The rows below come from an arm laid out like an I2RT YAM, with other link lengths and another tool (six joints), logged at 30 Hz.
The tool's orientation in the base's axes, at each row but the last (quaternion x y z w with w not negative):
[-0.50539, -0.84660, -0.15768, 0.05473]
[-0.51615, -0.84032, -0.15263, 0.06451]
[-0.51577, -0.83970, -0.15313, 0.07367]
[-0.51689, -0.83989, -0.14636, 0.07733]
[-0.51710, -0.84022, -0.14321, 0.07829]
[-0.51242, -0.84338, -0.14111, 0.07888]
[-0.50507, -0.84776, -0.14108, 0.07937]
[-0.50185, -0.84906, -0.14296, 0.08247]
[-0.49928, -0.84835, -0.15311, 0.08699]
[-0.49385, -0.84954, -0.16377, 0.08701]
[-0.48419, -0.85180, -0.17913, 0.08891]
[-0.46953, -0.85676, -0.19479, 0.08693]
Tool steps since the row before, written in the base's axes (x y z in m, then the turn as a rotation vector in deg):
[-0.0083, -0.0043, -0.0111, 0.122, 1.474, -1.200]
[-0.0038, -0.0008, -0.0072, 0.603, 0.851, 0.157]
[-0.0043, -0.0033, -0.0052, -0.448, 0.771, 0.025]
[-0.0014, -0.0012, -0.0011, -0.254, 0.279, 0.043]
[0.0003, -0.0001, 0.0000, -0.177, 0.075, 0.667]
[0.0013, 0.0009, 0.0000, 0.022, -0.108, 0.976]
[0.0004, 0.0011, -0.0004, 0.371, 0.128, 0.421]
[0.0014, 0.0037, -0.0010, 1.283, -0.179, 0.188]
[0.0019, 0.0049, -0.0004, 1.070, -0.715, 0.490]
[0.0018, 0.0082, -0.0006, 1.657, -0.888, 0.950]
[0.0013, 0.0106, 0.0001, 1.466, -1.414, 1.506]
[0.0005, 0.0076, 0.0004, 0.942, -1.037, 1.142]
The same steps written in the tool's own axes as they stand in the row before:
[-0.0024, -0.0115, 0.0085, 0.874, 0.500, 1.616]
[-0.0008, -0.0051, 0.0064, 0.487, 0.923, 0.156]
[-0.0023, -0.0062, 0.0037, 0.862, -0.069, 0.218]
[-0.0007, -0.0019, 0.0006, 0.363, -0.101, 0.045]
[-0.0002, 0.0002, 0.0000, 0.330, -0.019, -0.610]
[0.0002, 0.0015, 0.0003, 0.170, 0.126, -0.959]
[0.0006, 0.0008, 0.0007, 0.046, 0.451, -0.355]
[0.0021, 0.0028, 0.0022, -0.714, 1.072, -0.232]
[0.0030, 0.0038, 0.0021, -0.960, 0.695, -0.702]
[0.0056, 0.0052, 0.0036, -1.249, 1.213, -1.185]
[0.0078, 0.0061, 0.0041, -1.387, 0.926, -1.907]
[0.0057, 0.0042, 0.0028, -0.933, 0.577, -1.437]

